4 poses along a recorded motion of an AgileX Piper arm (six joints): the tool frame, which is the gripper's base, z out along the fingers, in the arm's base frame.
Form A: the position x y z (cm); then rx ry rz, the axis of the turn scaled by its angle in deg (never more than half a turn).
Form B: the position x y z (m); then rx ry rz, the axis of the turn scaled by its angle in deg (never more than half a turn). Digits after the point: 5 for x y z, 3 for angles.
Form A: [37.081 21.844 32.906 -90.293 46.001 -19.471]
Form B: [0.37081 0.21844 0.32906 -90.293 46.001 -19.471]
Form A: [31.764 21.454 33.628 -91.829 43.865 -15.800]
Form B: [0.31764 0.21454 0.33628 -91.829 43.865 -15.800]
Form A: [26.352 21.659 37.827 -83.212 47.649 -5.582]
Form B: [0.26352 0.21659 0.37827 -83.212 47.649 -5.582]
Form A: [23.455 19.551 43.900 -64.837 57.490 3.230]
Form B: [0.23455 0.19551 0.43900 -64.837 57.490 3.230]
